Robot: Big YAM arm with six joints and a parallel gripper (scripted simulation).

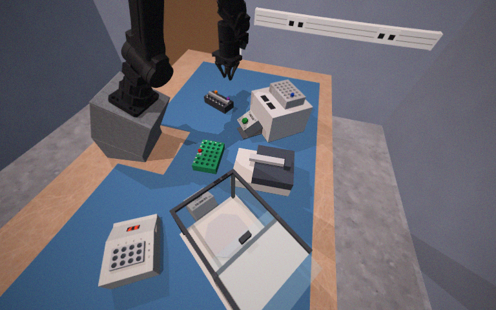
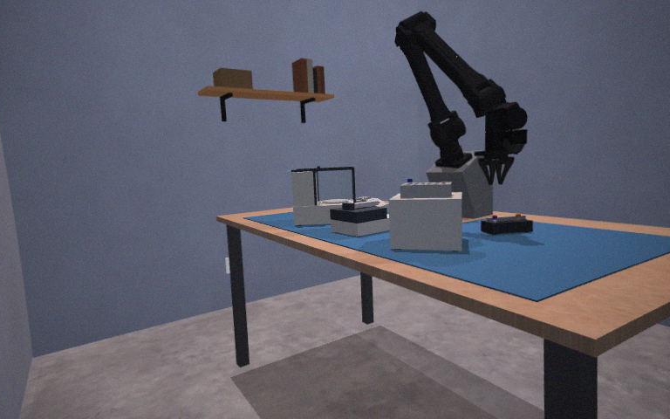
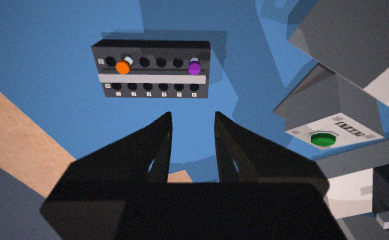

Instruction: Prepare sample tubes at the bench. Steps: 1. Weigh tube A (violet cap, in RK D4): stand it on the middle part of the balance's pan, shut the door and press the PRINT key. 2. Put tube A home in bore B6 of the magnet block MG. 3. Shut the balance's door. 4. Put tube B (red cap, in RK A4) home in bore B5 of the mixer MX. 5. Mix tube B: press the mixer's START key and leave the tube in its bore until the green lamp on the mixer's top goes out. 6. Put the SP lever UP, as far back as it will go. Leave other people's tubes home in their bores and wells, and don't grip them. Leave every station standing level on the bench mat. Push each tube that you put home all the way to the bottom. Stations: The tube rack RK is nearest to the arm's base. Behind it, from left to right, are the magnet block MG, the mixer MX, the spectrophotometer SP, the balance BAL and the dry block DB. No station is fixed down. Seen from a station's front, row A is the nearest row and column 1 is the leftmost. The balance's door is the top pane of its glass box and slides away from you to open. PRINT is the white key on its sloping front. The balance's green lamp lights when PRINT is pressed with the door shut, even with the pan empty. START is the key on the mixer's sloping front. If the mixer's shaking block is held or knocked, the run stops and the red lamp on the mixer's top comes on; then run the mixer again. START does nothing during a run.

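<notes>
Now: hand 62 cm to the left of the balance door, 30 cm short of it and 5 cm below it. Also, from my hand: magnet block MG: 14 cm below, 5 cm behind; then grey shaking block: 25 cm ahead, 1 cm to the right; then green start key: 13 cm to the right, 13 cm ahead, 9 cm below.
</notes>
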